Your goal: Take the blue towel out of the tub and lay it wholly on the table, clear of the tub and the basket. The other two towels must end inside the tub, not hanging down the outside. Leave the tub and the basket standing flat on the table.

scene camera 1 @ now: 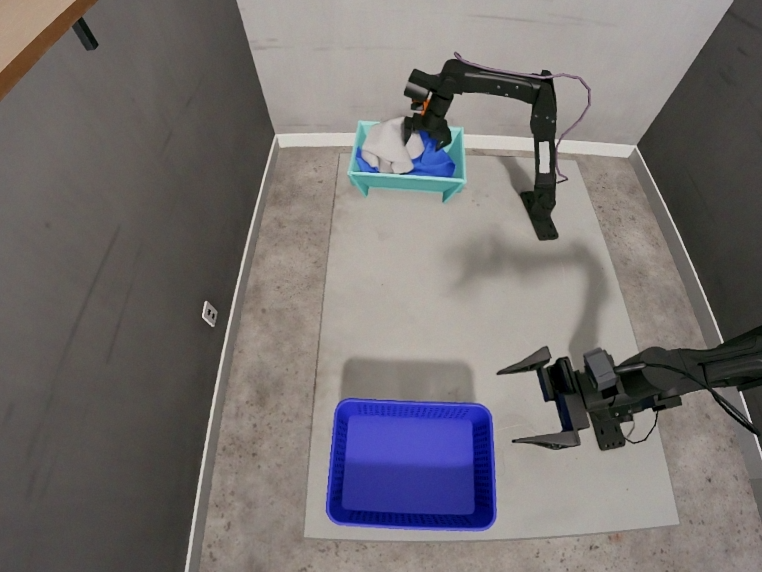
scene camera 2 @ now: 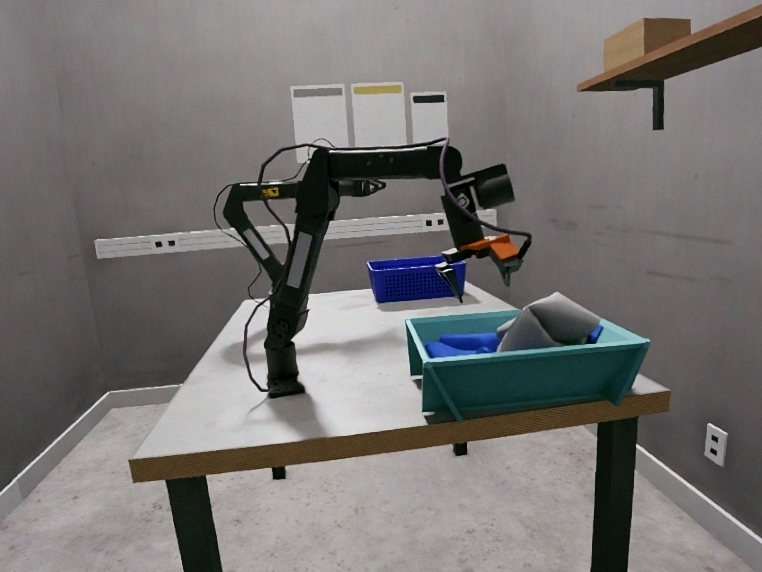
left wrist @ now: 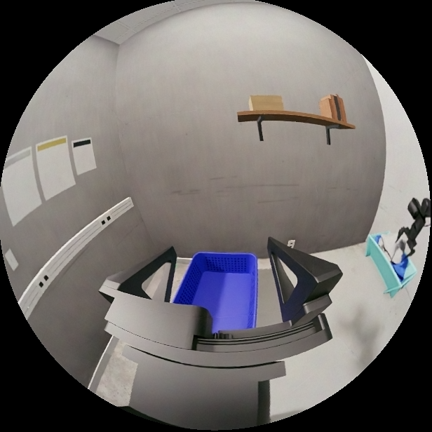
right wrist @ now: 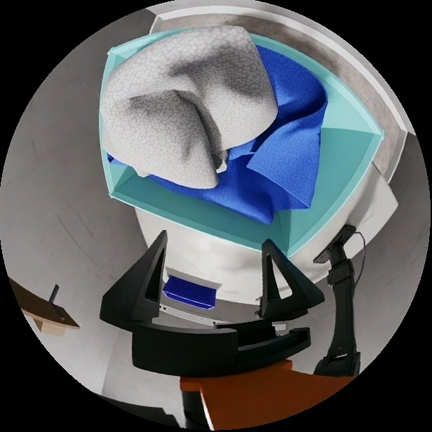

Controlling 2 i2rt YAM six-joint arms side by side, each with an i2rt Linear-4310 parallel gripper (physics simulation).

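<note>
The teal tub (scene camera 1: pixel 406 181) (scene camera 2: pixel 523 381) (left wrist: pixel 385 270) stands upright at the table's far end in scene camera 1. The blue towel (scene camera 1: pixel 435 163) (scene camera 2: pixel 467 341) (right wrist: pixel 295 155) lies crumpled inside it, partly under the bunched grey towel (scene camera 1: pixel 390 147) (scene camera 2: pixel 550 323) (right wrist: pixel 190 100). The third towel does not show. My right gripper (scene camera 1: pixel 424 136) (scene camera 2: pixel 484 292) (right wrist: pixel 218 238) is open and empty above the tub, with its fingers apart from the towels. My left gripper (scene camera 1: pixel 505 406) (left wrist: pixel 219 247) is open and empty, right of the blue basket (scene camera 1: pixel 412 406) (scene camera 2: pixel 409 286) (left wrist: pixel 225 295) (right wrist: pixel 190 294) in scene camera 1.
The basket stands flat and empty at the table's near end in scene camera 1. The table (scene camera 1: pixel 393 277) (scene camera 2: pixel 369 326) stretches between tub and basket. The tub stands near the table edge and the back wall. A wall shelf (scene camera 2: pixel 701 52) (left wrist: pixel 295 117) hangs high.
</note>
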